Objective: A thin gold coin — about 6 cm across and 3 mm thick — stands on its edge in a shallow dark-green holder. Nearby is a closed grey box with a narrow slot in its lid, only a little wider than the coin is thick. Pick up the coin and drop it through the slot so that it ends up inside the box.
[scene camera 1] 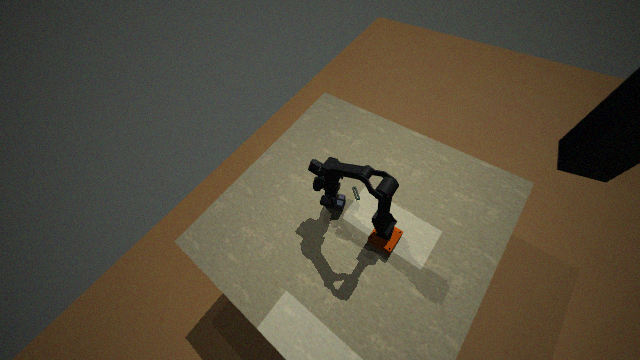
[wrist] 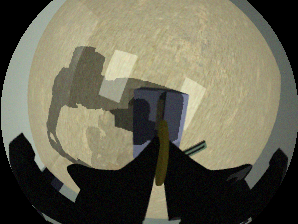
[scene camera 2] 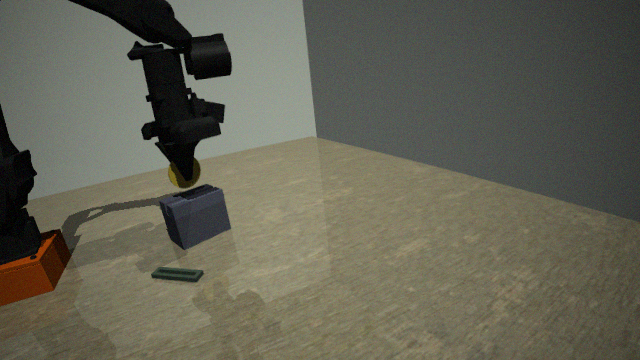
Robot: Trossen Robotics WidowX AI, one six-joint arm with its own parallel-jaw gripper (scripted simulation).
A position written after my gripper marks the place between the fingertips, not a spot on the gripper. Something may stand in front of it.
My gripper [scene camera 2: 188,180] holds a coin.
My gripper shows as well in the wrist view [wrist: 159,140].
